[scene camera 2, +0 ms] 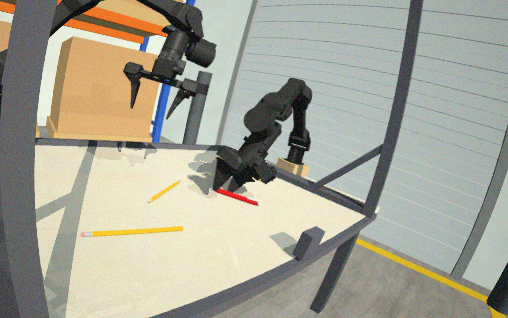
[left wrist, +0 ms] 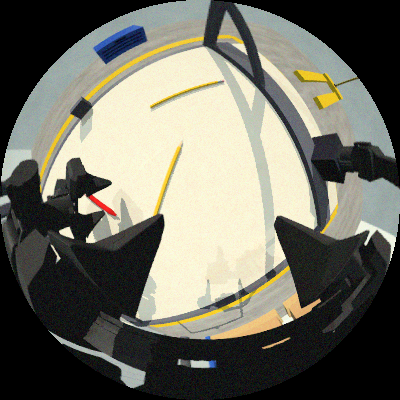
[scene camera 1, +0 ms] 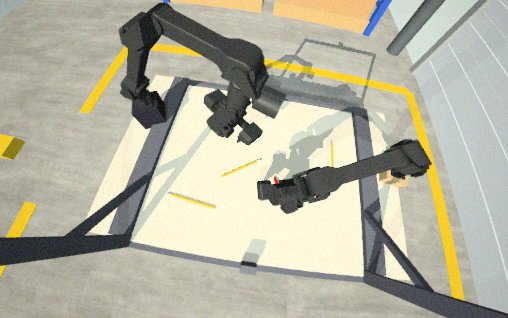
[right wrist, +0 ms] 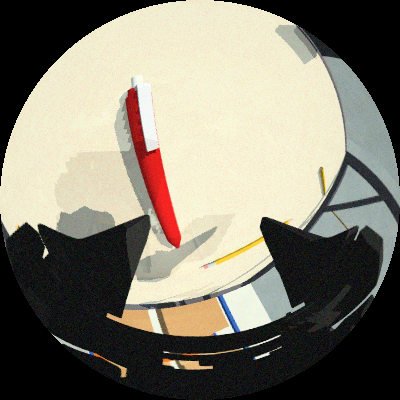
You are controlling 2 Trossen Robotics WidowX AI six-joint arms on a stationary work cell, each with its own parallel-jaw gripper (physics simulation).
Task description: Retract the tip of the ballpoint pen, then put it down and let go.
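Places are measured from the left arm's base along level axes (x back, y left, z down), in metres.
Where they show: left gripper, fingertip midpoint: (scene camera 2: 148, 113) (left wrist: 222, 220); right gripper, fingertip midpoint: (scene camera 2: 221, 192) (left wrist: 106, 198) (right wrist: 207, 222); left arm's base, link origin: (left wrist: 341, 157) (scene camera 1: 144, 102); right arm's base, link origin: (scene camera 2: 294, 162) (scene camera 1: 397, 170).
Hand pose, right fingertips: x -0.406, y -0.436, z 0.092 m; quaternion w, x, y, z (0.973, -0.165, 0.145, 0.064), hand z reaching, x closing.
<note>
Each offset is from my right fingertips to the top centre of the thing. Level surfaces: height alone.
The red ballpoint pen @[dz -0.001, dx -0.029, dy -0.030 m] (scene camera 1: 276, 180) (scene camera 2: 237, 196) (left wrist: 102, 205) (right wrist: 155, 175) lies on the pale table top @[dz +0.014 m] (scene camera 1: 310, 240). In the right wrist view its white clip faces up, its white button is at the upper end and its red cone points down the picture; no writing point shows beyond the cone. My right gripper (scene camera 2: 226, 189) (right wrist: 207, 222) is open and empty, low over the table at the cone end; the cone shows between its fingertips, nearer the picture's left one. My left gripper (scene camera 2: 150, 113) (left wrist: 222, 220) is open and empty, high above the table's back part.
A yellow pencil @[dz +0.006, dx +0.095, dy +0.105 m] (scene camera 1: 240, 167) (scene camera 2: 165, 191) (left wrist: 168, 180) lies mid-table between the arms. Another pencil @[dz +0.008, dx +0.303, dy +0.028 m] (scene camera 1: 192, 200) (scene camera 2: 132, 231) (left wrist: 187, 94) lies toward the picture's left front. A third pencil @[dz +0.008, dx -0.302, dy +0.043 m] (scene camera 1: 332, 154) lies behind the right arm. A dark block @[dz -0.043, dx +0.157, dy -0.239 m] (scene camera 1: 249, 264) (scene camera 2: 308, 242) sits on the front edge.
</note>
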